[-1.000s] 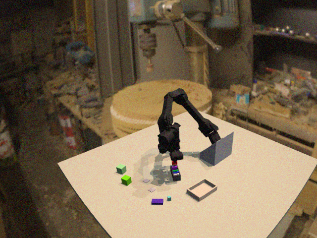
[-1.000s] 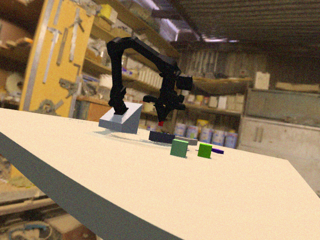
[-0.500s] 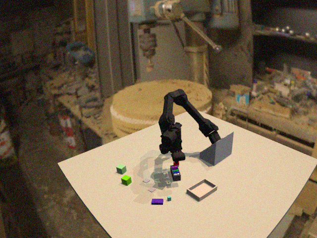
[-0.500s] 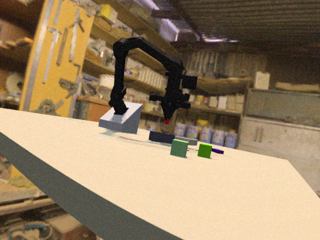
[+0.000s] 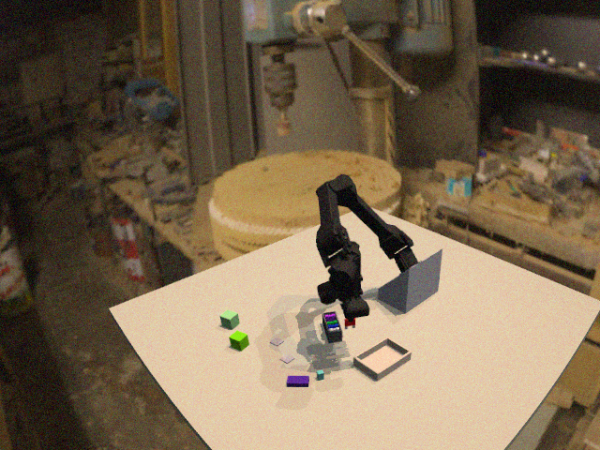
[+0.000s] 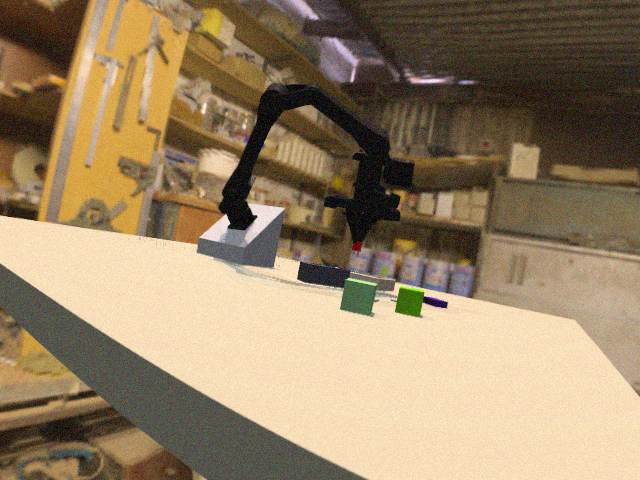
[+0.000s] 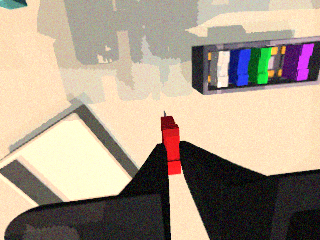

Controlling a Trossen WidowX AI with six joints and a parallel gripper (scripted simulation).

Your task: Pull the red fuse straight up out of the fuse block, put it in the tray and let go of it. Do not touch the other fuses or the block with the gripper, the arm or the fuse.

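My gripper tip is 1 cm past the tan tray, 12 cm to the right of it and 10 cm above it. From my gripper tip the other things lie so: red fuse: 1 cm below.
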